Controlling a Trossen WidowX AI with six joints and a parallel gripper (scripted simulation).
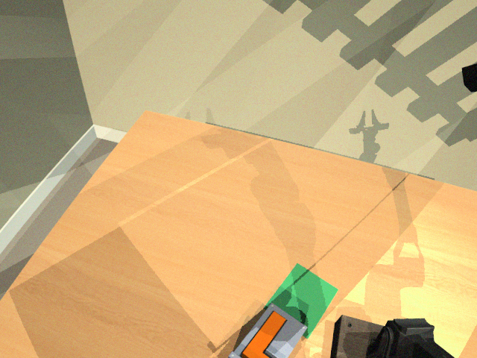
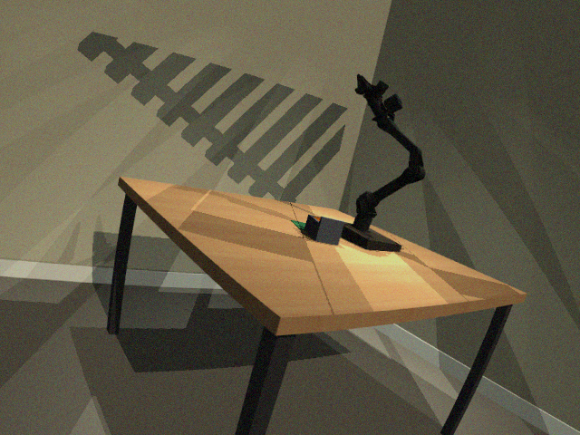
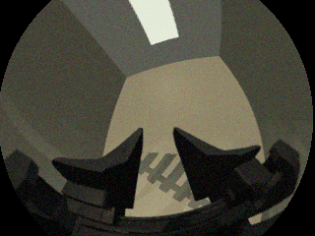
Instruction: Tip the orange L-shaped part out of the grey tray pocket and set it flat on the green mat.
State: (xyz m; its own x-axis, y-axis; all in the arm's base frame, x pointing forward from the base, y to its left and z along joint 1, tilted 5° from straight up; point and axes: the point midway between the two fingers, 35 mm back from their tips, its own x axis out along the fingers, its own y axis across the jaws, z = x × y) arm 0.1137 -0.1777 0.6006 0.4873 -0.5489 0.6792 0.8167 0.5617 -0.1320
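The orange L-shaped part is 14 cm ahead of my gripper tip, 24 cm to the left of it and 64 cm below it.
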